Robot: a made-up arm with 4 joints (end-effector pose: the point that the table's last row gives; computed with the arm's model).
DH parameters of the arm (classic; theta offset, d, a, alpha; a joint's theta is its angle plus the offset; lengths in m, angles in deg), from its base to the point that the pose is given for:
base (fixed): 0 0 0 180
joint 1: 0 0.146 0.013 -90
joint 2: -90 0.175 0.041 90
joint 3: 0 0.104 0.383 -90
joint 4: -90 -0.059 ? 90
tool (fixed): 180 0.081 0 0
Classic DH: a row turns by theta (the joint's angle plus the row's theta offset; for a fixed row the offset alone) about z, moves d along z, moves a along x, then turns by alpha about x.
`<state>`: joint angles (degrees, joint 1 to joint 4).
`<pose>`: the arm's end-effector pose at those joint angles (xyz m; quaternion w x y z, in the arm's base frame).
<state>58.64 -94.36 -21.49 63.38</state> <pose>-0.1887 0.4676 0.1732 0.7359 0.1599 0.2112 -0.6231</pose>
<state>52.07 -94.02 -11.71 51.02</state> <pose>-0.3138 0.3806 0.2020 0.7889 0.1876 0.3141 -0.4937</pose>
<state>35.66 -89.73 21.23 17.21</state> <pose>-0.4733 0.0253 0.1997 0.7998 0.0736 0.5870 -0.1018</pose>
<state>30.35 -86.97 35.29 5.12</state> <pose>-0.4544 -0.0970 0.1759 0.7520 -0.0396 0.6576 0.0221</pose>
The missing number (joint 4, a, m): 0.23
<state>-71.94 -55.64 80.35 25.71</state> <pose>0.4415 -0.4817 0.0452 0.3504 -0.5119 -0.1277 0.7739</pose>
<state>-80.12 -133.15 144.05 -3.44</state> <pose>0.4468 0.2804 -0.0141 0.4668 0.4939 0.0407 -0.7325</pose>
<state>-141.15 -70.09 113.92 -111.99</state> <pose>0.2243 0.3096 -0.2045 0.2794 -0.7745 -0.5570 -0.1090</pose>
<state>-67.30 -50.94 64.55 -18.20</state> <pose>0.2075 -0.4398 -0.0381 0.4962 -0.6923 0.1155 0.5111</pose>
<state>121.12 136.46 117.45 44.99</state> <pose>-0.6253 0.1940 -0.4646 0.5363 0.7453 -0.2644 0.2951</pose>
